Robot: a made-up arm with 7 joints. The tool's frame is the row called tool.
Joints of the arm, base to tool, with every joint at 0 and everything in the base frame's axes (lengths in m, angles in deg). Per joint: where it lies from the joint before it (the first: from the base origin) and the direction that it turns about. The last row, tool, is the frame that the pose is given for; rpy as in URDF.
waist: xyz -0.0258 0.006 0.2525 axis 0 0.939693 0.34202
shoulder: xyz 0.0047 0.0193 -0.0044 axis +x
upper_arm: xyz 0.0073 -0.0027 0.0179 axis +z
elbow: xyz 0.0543 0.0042 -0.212 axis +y
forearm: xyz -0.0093 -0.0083 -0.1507 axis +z
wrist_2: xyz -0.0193 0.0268 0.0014 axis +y
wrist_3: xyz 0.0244 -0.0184 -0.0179 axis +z
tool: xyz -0.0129 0.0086 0.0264 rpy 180 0 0
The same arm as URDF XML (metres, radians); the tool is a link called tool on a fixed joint. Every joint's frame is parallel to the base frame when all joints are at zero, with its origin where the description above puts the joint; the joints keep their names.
<robot name="arm">
<joint name="tool_joint" type="fixed"><parent link="link7"/><child link="tool"/><origin xyz="-0.0129 0.0086 0.0264" rpy="3.1416 0.0000 0.0000"/></joint>
<joint name="wrist_3" type="continuous"><parent link="link6"/><child link="link7"/><origin xyz="0.0244 -0.0184 -0.0179" rpy="0.0000 0.0000 0.0000"/><axis xyz="0 0 1"/></joint>
<joint name="wrist_2" type="continuous"><parent link="link5"/><child link="link6"/><origin xyz="-0.0193 0.0268 0.0014" rpy="0.0000 0.0000 0.0000"/><axis xyz="0 1 0"/></joint>
<joint name="forearm" type="continuous"><parent link="link4"/><child link="link5"/><origin xyz="-0.0093 -0.0083 -0.1507" rpy="0.0000 0.0000 0.0000"/><axis xyz="0 0 1"/></joint>
<joint name="elbow" type="continuous"><parent link="link3"/><child link="link4"/><origin xyz="0.0543 0.0042 -0.2120" rpy="0.0000 0.0000 0.0000"/><axis xyz="0 1 0"/></joint>
<joint name="upper_arm" type="continuous"><parent link="link2"/><child link="link3"/><origin xyz="0.0073 -0.0027 0.0179" rpy="0.0000 0.0000 0.0000"/><axis xyz="0 0 1"/></joint>
<joint name="shoulder" type="continuous"><parent link="link1"/><child link="link2"/><origin xyz="0.0047 0.0193 -0.0044" rpy="0.0000 0.0000 0.0000"/><axis xyz="1 0 0"/></joint>
<joint name="waist" type="continuous"><parent link="base"/><child link="link1"/><origin xyz="-0.0258 0.0060 0.2525" rpy="0.0000 0.0000 0.0000"/><axis xyz="0 0.9397 0.342"/></joint>
<link name="base"/>
<link name="link1"/>
<link name="link2"/>
<link name="link3"/>
<link name="link4"/>
<link name="link5"/>
<link name="link6"/>
<link name="link7"/>
<link name="tool"/>
</robot>

